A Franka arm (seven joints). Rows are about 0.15 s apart.
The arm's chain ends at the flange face. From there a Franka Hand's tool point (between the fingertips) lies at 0.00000 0.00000 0.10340 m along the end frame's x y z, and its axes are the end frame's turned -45 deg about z.
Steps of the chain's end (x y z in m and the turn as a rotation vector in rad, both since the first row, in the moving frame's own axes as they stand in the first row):
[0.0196 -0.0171 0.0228 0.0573 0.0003 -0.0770]
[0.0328 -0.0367 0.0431 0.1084 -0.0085 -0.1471]
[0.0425 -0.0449 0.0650 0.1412 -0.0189 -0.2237]
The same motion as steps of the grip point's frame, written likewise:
[0.0300 -0.0026 0.0226 0.0403 0.0407 -0.0770]
[0.0558 -0.0118 0.0425 0.0827 0.0706 -0.1471]
[0.0693 -0.0143 0.0640 0.1132 0.0865 -0.2237]

